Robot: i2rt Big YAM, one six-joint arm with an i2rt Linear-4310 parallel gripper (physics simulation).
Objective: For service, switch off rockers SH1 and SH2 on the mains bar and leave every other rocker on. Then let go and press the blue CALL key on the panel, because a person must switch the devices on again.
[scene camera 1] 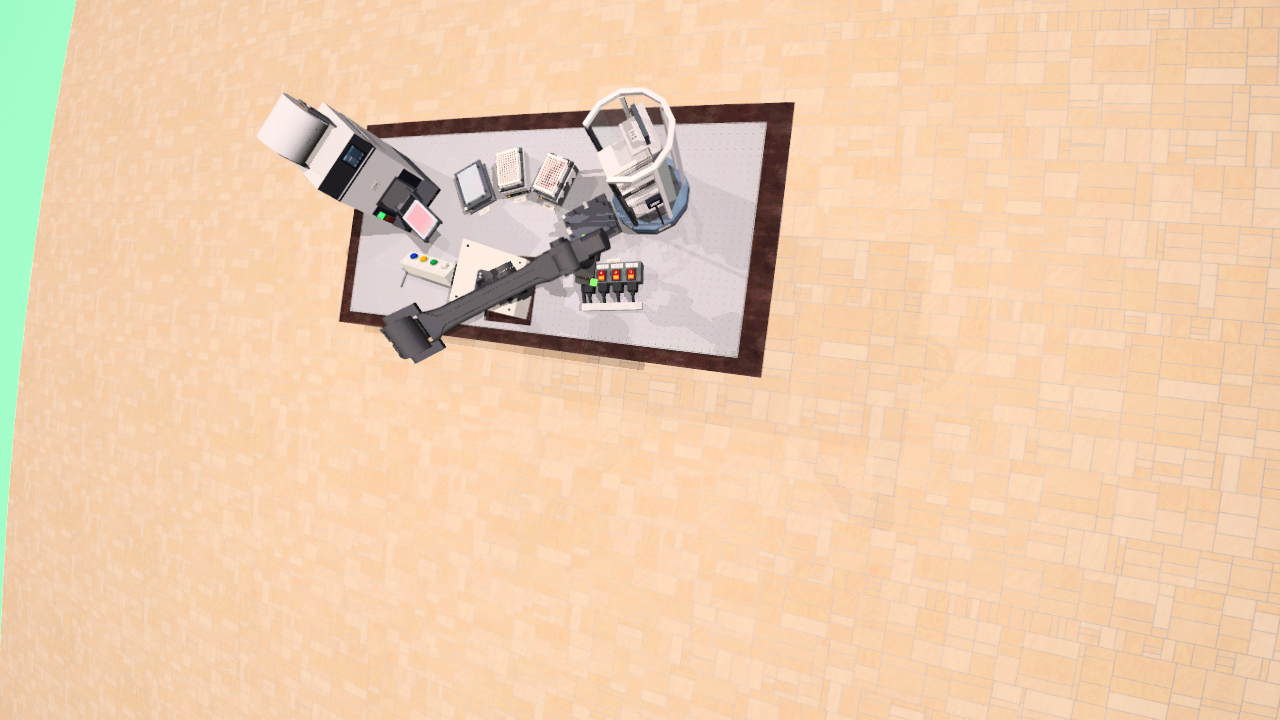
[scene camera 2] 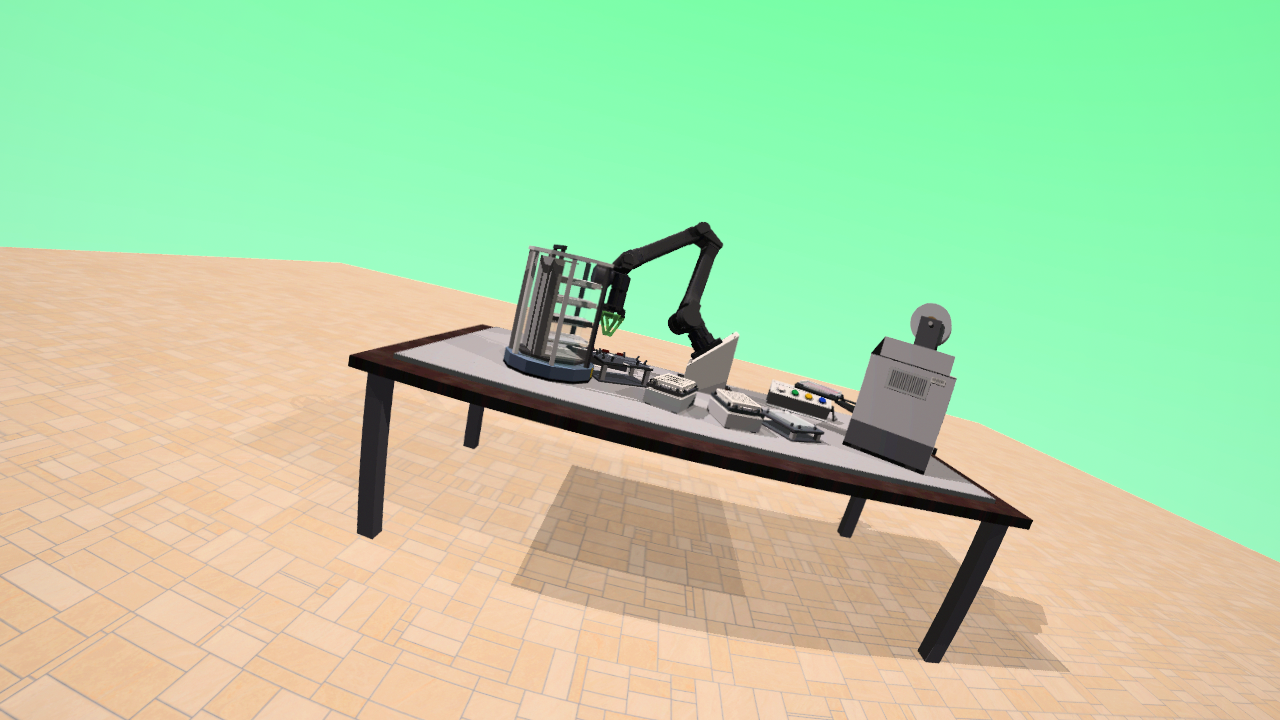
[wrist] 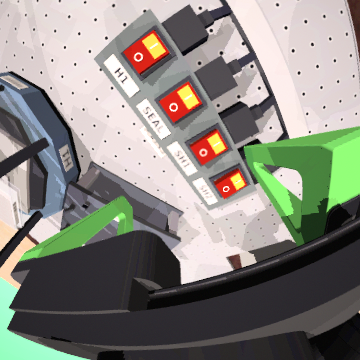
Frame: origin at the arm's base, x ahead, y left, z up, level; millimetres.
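Seen in the pictures: gripper, fingertip midpoint: point(scene camera 1: 598, 264) point(scene camera 2: 606, 335) point(wrist: 182, 179); arm's base, link origin: point(scene camera 2: 707, 350).
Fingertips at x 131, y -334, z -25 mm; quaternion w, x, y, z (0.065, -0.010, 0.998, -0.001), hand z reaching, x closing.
Pixels of each thing's middle, then the offset from my fingertips to it. "*": a spot on its surface instead.
- grey mains bar, surface spot: point(wrist: 165, 80) point(scene camera 1: 623, 274) * dx -6, dy -67, dz -59 mm
- H1, body centre: point(wrist: 146, 52) point(scene camera 1: 631, 274) dx -2, dy -94, dz -53 mm
- SEAL, body centre: point(wrist: 179, 101) point(scene camera 1: 616, 274) dx -12, dy -45, dz -53 mm
- SH1, body centre: point(wrist: 208, 146) point(scene camera 1: 601, 275) dx -22, dy +4, dz -53 mm
- SH2, body centre: point(wrist: 230, 183) dx -32, dy +53, dz -53 mm
- blue CALL key, body centre: point(scene camera 2: 822, 401) point(scene camera 1: 414, 256) dx -67, dy +762, dz -35 mm
- white panel, body centre: point(scene camera 2: 799, 400) point(scene camera 1: 432, 268) dx -97, dy +689, dz -57 mm
- round carousel, body centre: point(scene camera 2: 560, 309) point(scene camera 1: 640, 169) dx +270, dy -95, dz +73 mm
- tall machine, body centre: point(scene camera 2: 911, 380) point(scene camera 1: 352, 163) dx +191, dy +932, dz +129 mm
The grey mains bar point(wrist: 165, 80) point(scene camera 1: 623, 275) carries four red rockers with yellow "I" halves: H1 point(wrist: 146, 51) point(scene camera 1: 631, 274), SEAL point(wrist: 180, 102) point(scene camera 1: 615, 274), SH1 point(wrist: 208, 146) point(scene camera 1: 601, 275) and SH2 point(wrist: 229, 183). All look alike; I cannot tell any tilt. The arm hides SH2 in scene camera 1. My gripper point(wrist: 182, 179) point(scene camera 2: 610, 327) is open and empty, above the bar's SH2 end. Its right finger stands beside SH2 in the wrist view. The blue CALL key point(scene camera 1: 413, 257) point(scene camera 2: 821, 401) is at the end of the white panel point(scene camera 1: 429, 273), far from the gripper.
The round carousel point(scene camera 1: 666, 147) point(scene camera 2: 546, 365) point(wrist: 55, 120) stands close to the gripper. A dark plate stand point(scene camera 1: 586, 217) point(wrist: 135, 195) lies between it and the bar. Black plugs point(wrist: 217, 80) line the bar. A tall machine point(scene camera 1: 358, 183) point(scene camera 2: 899, 402) stands beyond the panel.
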